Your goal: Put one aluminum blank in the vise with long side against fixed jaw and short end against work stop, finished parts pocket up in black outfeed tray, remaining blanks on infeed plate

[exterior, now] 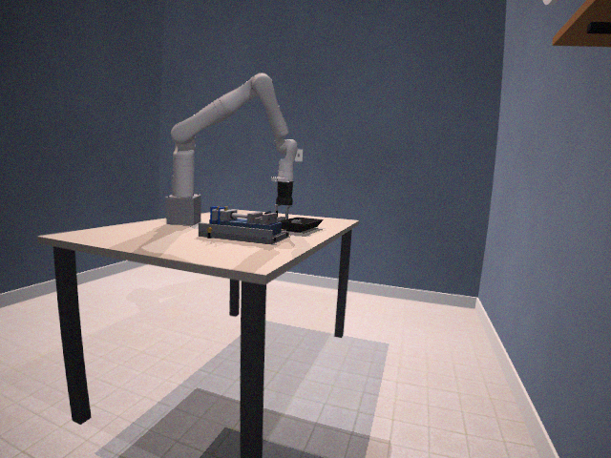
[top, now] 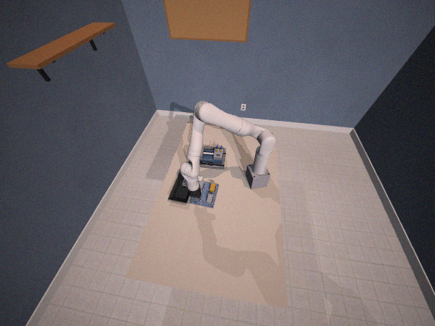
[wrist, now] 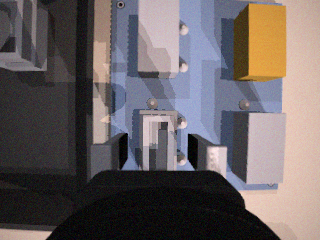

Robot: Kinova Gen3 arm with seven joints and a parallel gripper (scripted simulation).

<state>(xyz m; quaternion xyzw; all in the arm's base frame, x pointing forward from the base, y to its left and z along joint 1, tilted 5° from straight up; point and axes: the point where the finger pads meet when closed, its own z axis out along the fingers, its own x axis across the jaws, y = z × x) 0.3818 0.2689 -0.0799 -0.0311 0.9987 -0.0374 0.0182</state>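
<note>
The yellow brass blank is 100 mm to the right of my hand, 80 mm behind it and 30 mm below it. The rest, counted from my hand: vise 360 mm to the right, 50 mm ahead, 10 mm below.
</note>
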